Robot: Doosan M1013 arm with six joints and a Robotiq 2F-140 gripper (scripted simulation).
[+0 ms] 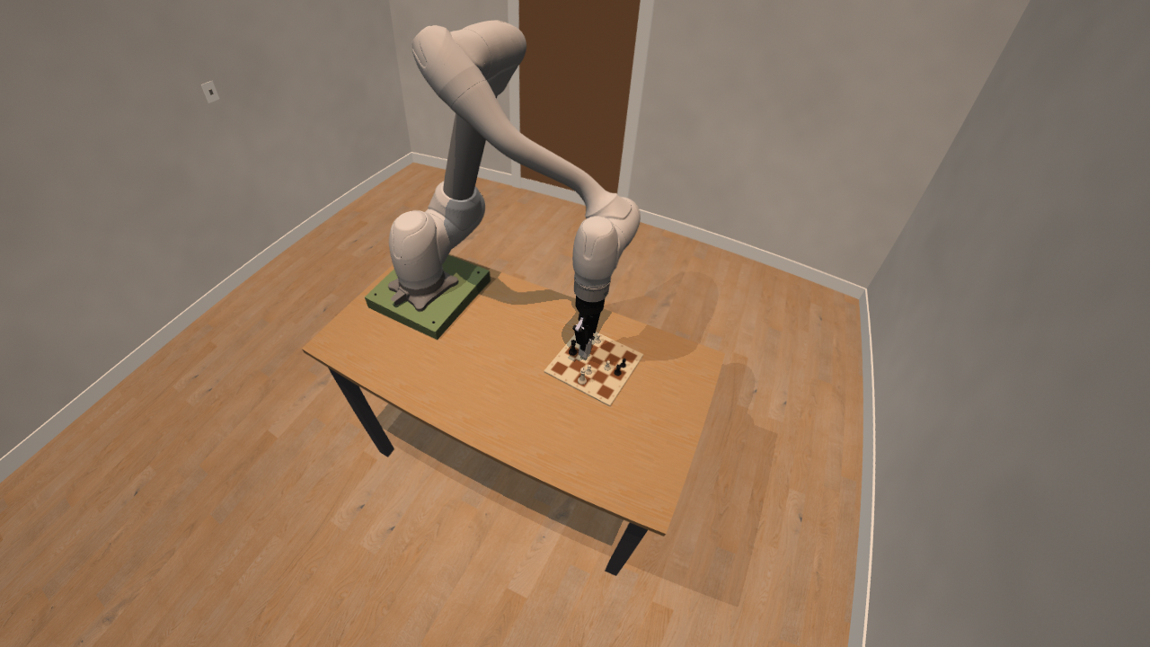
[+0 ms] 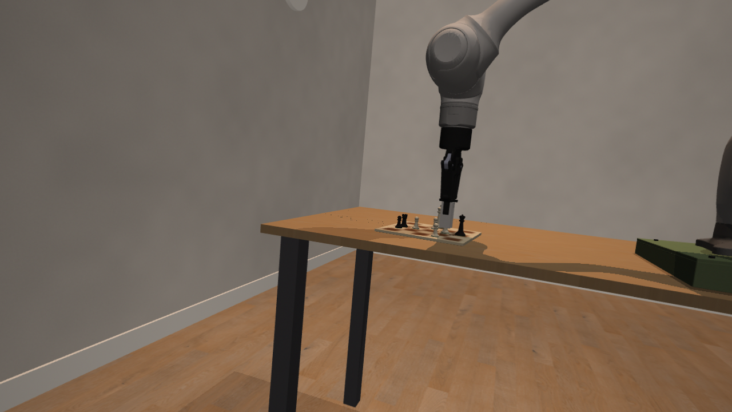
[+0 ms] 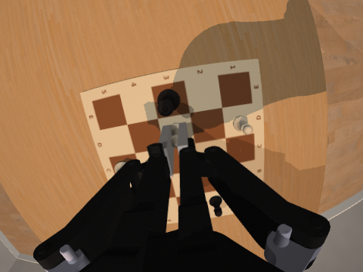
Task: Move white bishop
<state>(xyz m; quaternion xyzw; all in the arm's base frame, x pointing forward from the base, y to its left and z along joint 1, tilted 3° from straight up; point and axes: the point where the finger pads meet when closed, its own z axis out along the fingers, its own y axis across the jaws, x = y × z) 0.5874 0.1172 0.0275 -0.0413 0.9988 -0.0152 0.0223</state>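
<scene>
Right now the black piece is 4 cm behind my hand, 1 cm to the right of it and 2 cm below it. Round my hand: chessboard (4 cm ahead, 5 cm below); then tall white piece (5 cm ahead, 8 cm to the right, 2 cm below).
</scene>
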